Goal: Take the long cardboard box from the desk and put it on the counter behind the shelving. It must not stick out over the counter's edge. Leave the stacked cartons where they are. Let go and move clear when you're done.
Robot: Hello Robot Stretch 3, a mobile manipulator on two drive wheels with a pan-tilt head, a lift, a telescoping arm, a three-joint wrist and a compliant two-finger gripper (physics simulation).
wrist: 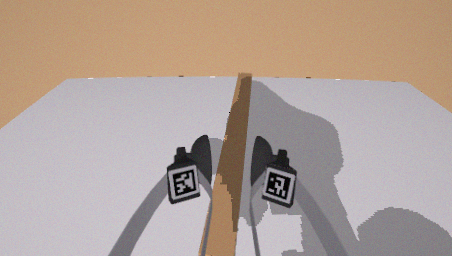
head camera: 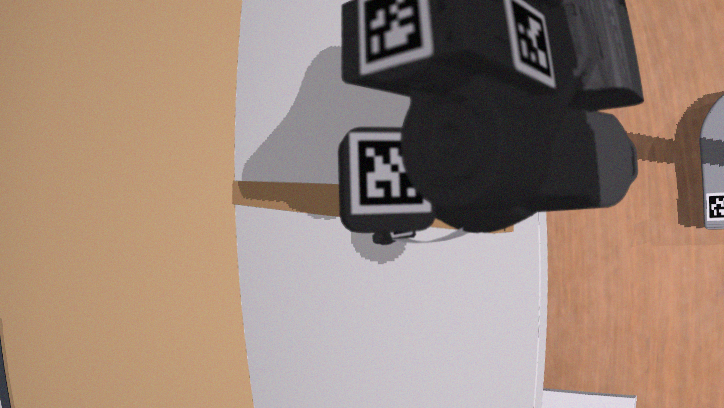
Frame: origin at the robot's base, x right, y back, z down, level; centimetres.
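Where they show: gripper, fingertip midpoint: [wrist: 231,152].
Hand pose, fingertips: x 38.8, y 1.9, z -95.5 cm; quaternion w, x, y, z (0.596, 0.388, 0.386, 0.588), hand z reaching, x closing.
Note:
After its pixels a point has its place.
The long cardboard box [head camera: 315,198] @(z -77.0, x 72.1, y 3.5 cm) [wrist: 234,150] @(z -77.0, x 59.4, y 2.6 cm) lies flat on a white top [head camera: 405,324] @(z -72.0, x 57.2, y -16.3 cm) [wrist: 125,125] @(z -72.0, x 73.9, y -29.0 cm), running from its far edge towards the robot. In the head camera view its far end reaches the far edge line, and the wrist and gripper hide much of its length. My gripper [wrist: 231,152] @(z -95.5, x 38.8, y 1.9 cm) is open, with one fingertip on each side of the box in the wrist view and a narrow gap on both sides. How low the fingertips are is hard to tell. The stacked cartons and the shelving do not show in either view.
A plain tan area [head camera: 121,202] @(z -100.7, x 116.1, y 4.5 cm) [wrist: 225,35] @(z -87.3, x 115.7, y -1.8 cm) lies beyond the far edge of the white top. Wooden floor [head camera: 618,304] @(z 0.0, x 44.0, y -25.0 cm) shows on the robot's side. Part of the robot's grey base [head camera: 711,172] @(z -16.0, x 14.5, y 7.7 cm) is at the right edge of the head view. A pale flat piece [head camera: 587,400] shows at the bottom.

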